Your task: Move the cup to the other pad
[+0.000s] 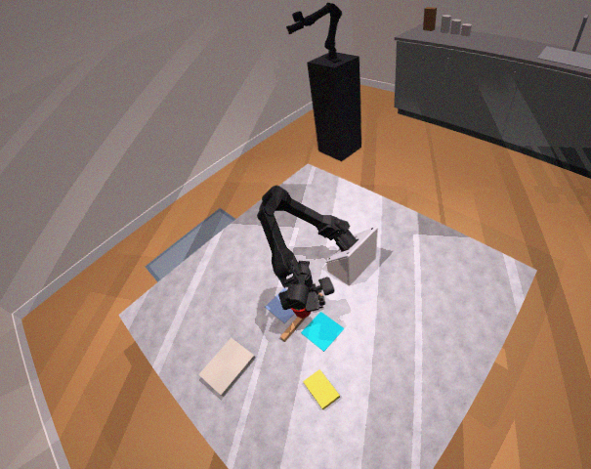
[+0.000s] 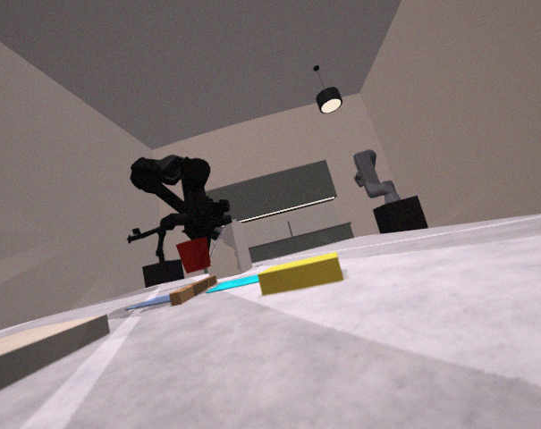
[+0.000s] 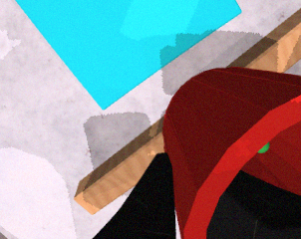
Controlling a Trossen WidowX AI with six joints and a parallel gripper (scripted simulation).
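The green marble lies 40 mm ahead of my gripper tip, 30 mm to the right of it and 20 mm below it. The rest, counted from my gripper tip: red cup 30 mm ahead, 20 mm to the right; then wooden bar 80 mm below, 30 mm ahead, 20 mm to the right; then cyan pad 90 mm below, 80 mm to the left, 20 mm ahead.
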